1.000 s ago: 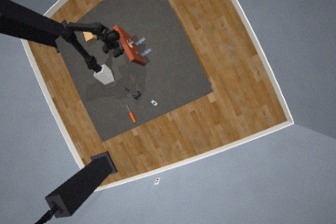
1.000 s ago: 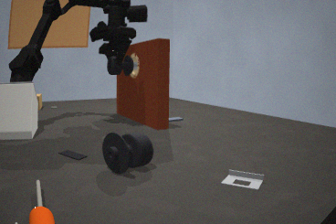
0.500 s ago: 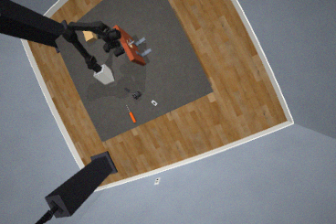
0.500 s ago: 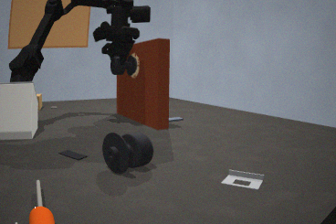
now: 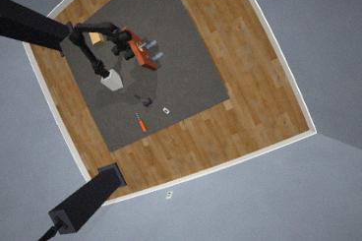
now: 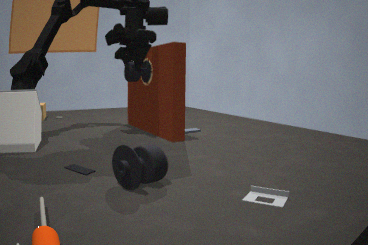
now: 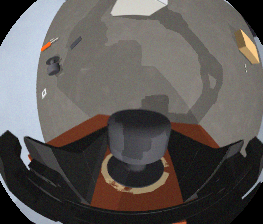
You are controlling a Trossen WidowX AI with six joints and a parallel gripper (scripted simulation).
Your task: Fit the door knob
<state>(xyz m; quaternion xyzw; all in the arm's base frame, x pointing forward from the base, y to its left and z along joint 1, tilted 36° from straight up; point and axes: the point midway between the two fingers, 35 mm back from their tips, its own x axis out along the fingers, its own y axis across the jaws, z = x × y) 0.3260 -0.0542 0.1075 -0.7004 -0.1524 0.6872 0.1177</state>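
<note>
Now: the red-brown wooden door panel 6 cm ahead of my hand and 5 cm below it. Also, from my hand: dark spool-shaped knob: 12 cm behind, 38 cm to the right, 17 cm below; then flat dark plate: 20 cm behind, 29 cm to the right, 20 cm below; then tan block: 32 cm behind, 38 cm to the left, 17 cm below.
</note>
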